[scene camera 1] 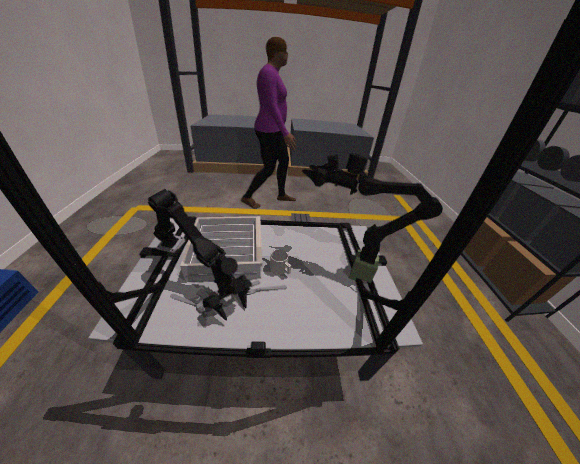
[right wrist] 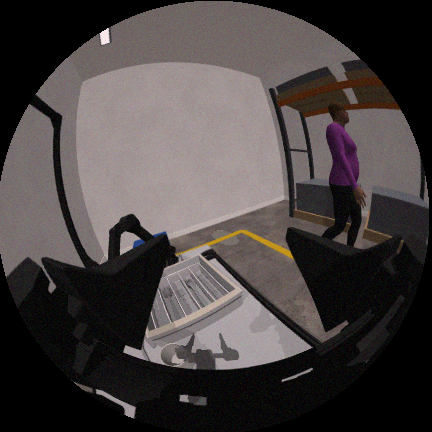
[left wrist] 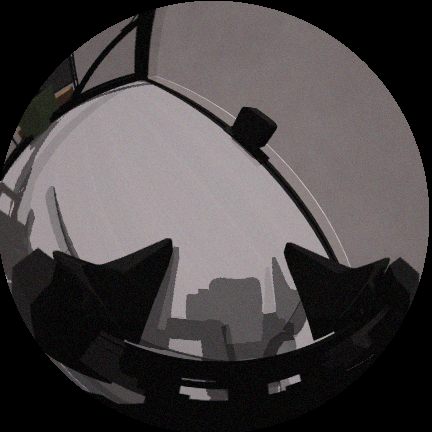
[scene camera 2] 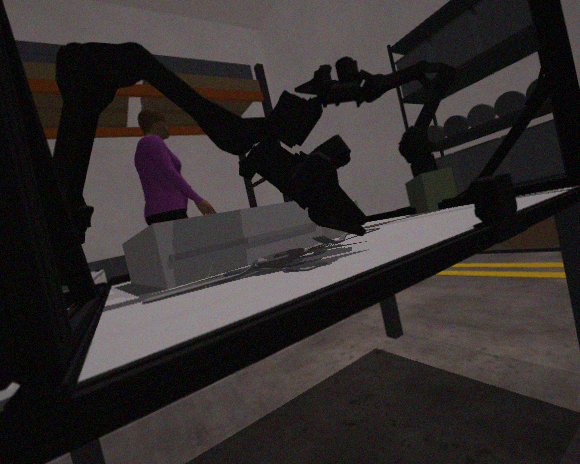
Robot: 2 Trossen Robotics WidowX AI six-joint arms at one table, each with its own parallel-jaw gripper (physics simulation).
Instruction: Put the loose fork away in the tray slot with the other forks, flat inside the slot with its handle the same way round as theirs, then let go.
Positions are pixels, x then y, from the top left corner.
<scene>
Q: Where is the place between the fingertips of the left gripper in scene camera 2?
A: At 365,228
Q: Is the left gripper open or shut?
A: Open.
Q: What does the left gripper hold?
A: Nothing.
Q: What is the right gripper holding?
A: Nothing.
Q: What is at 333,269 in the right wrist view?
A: The right gripper.
</scene>
